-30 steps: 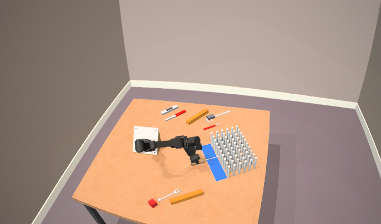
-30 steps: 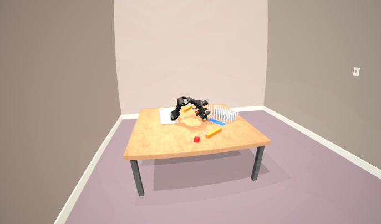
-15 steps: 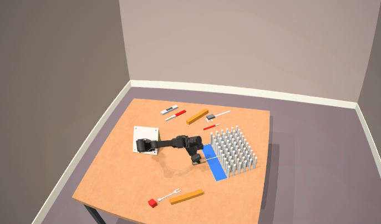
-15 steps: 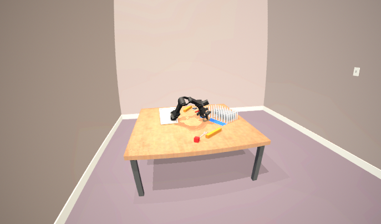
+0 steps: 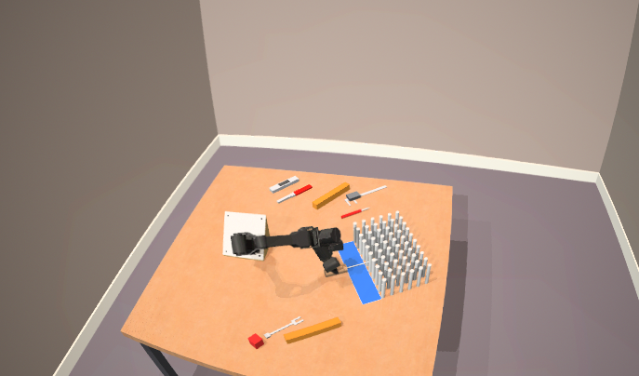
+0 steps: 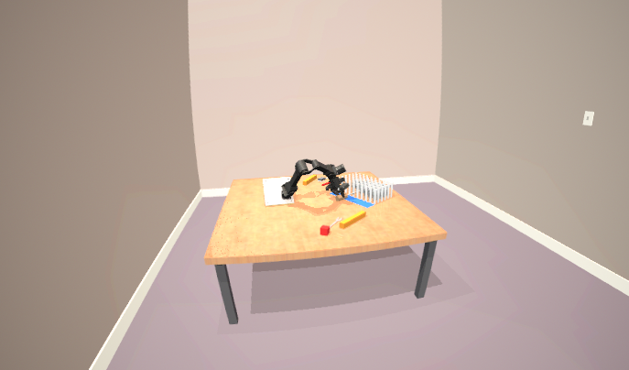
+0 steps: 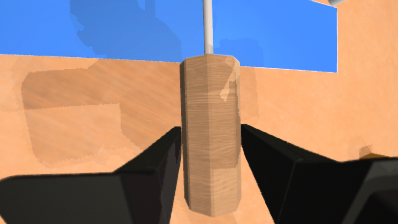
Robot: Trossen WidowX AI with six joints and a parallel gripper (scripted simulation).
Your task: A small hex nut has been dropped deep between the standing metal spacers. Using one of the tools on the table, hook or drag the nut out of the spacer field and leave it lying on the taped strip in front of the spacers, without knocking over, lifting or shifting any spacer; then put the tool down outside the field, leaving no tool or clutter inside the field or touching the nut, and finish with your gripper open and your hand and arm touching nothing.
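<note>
Now: the blue taped strip 8 cm ahead of my gripper tip, 4 cm to the left of it and 4 cm below it. Also, from my gripper tip: fork tool (14 cm behind, 31 cm to the right, 3 cm below); thin red tool (3 cm ahead, 43 cm to the left, 3 cm below); hex nut (23 cm ahead, 12 cm to the left, 3 cm below).
</note>
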